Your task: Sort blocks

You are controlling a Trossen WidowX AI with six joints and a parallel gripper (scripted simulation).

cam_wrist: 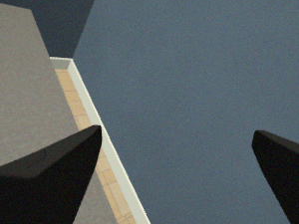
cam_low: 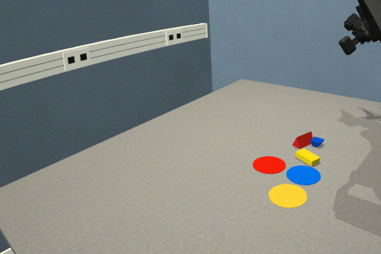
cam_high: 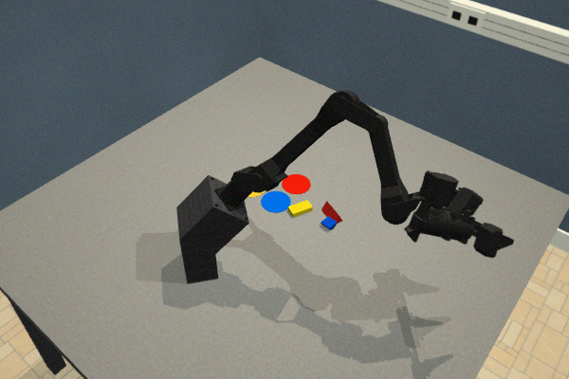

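The yellow block is 50 cm to the left of my hand, 27 cm below it and 7 cm ahead of it. Also, from my hand: red block (41 cm to the left, 27 cm below, 10 cm ahead); then blue block (40 cm to the left, 27 cm below, 6 cm ahead); then blue circle (58 cm to the left, 28 cm below, 6 cm ahead).
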